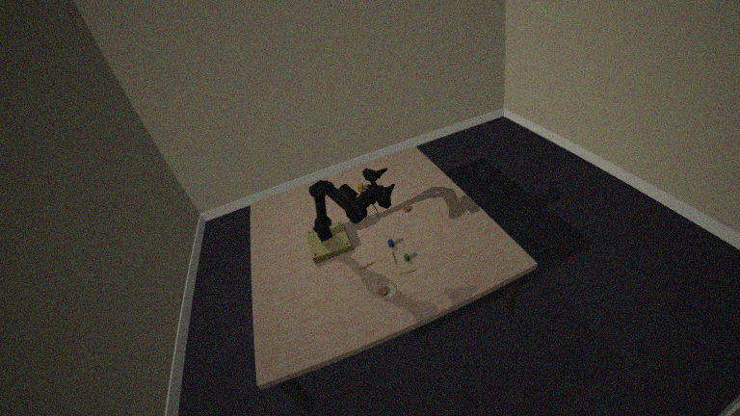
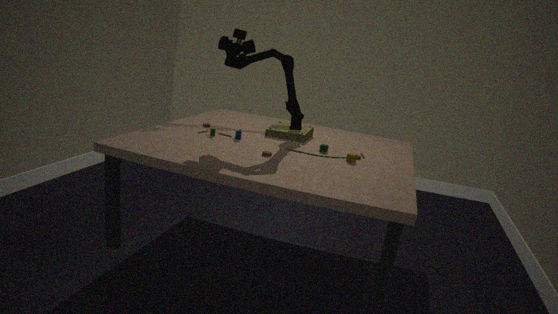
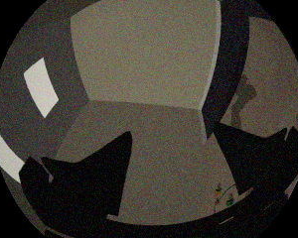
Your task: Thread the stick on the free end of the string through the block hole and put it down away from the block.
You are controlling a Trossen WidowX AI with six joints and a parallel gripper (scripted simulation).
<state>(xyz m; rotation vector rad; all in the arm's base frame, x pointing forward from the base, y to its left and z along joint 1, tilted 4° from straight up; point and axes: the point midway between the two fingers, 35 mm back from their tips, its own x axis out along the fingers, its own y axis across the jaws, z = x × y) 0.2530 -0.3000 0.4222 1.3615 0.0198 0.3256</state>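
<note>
Now: the green block 50 mm behind my gripper tip, 470 mm to the left of it and 430 mm below it. The rest, counted from my gripper tip: yellow block: 60 mm ahead, 600 mm to the left, 430 mm below; then blue cylinder: 40 mm behind, 50 mm to the left, 430 mm below; then green cylinder: 30 mm behind, 80 mm to the right, 430 mm below.
</note>
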